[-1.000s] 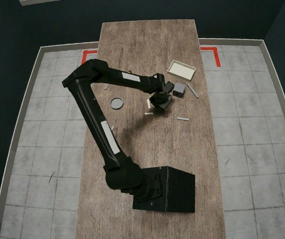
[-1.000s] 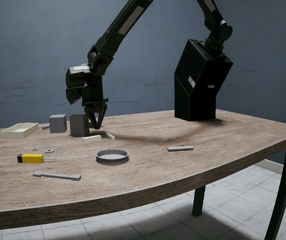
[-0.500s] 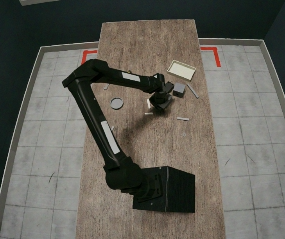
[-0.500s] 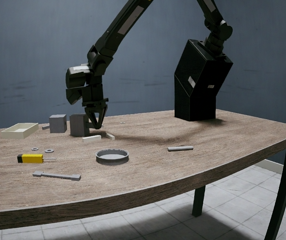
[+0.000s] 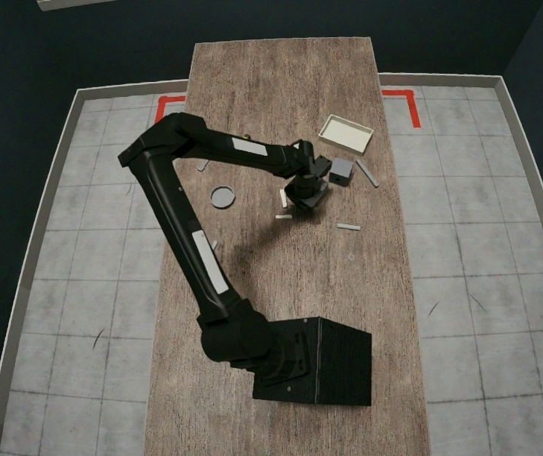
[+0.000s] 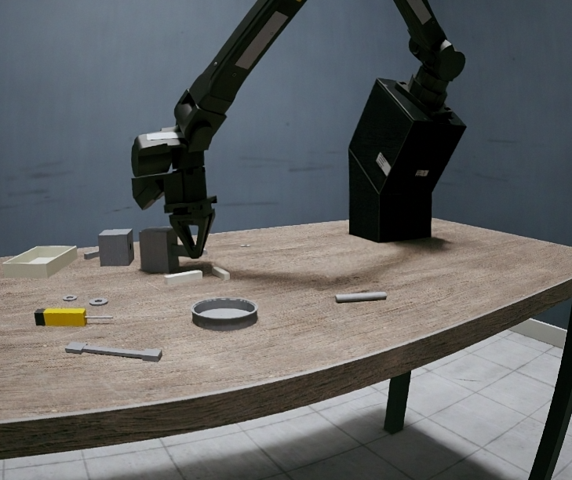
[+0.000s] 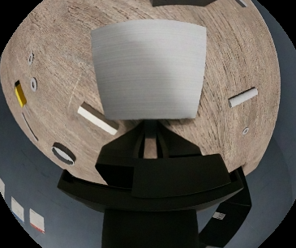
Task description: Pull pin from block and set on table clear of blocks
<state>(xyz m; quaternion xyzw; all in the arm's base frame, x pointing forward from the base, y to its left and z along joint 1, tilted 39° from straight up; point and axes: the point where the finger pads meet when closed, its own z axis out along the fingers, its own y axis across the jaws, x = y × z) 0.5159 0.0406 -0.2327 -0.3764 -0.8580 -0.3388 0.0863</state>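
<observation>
Now: hand 2 cm to the left of the grey pin and 2 cm short of it. Also, from my hand: grey ring dish: 25 cm to the left, 9 cm ahead, 2 cm below; darker grey block: 14 cm to the right, 10 cm ahead; light grey block: 5 cm ahead, 4 cm to the right, 1 cm above.
</observation>
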